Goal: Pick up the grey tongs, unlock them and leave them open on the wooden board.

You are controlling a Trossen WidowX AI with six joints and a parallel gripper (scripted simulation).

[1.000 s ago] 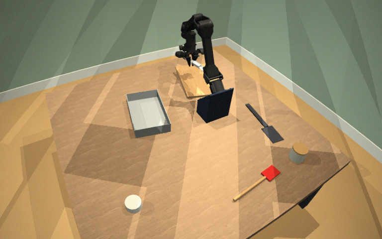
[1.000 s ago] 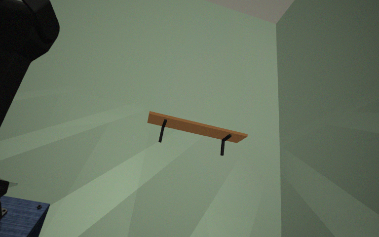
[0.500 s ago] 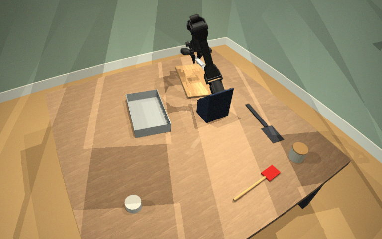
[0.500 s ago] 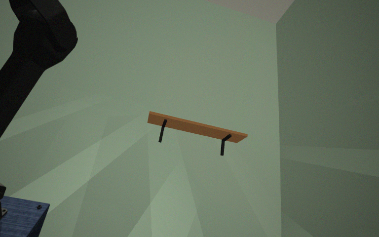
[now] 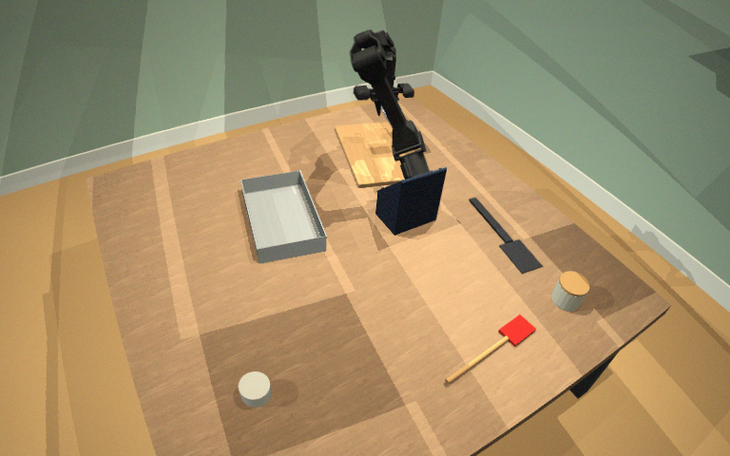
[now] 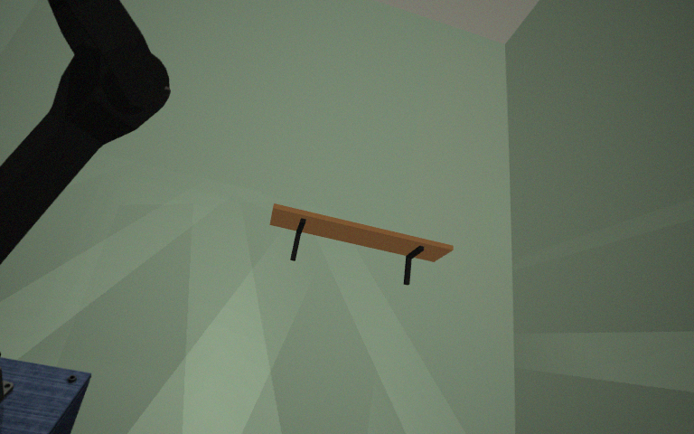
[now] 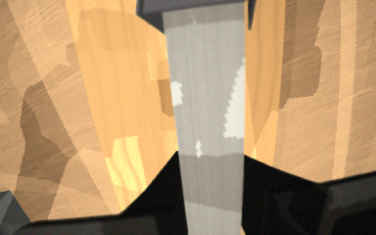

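The wooden board is 14 cm below my gripper tip and 1 cm behind it. Round my gripper tip: black spatula: 52 cm to the left, 15 cm below, 14 cm behind; grey roasting tin: 42 cm ahead, 20 cm to the left, 12 cm below; lidded jar: 78 cm to the left, 15 cm behind, 12 cm below.
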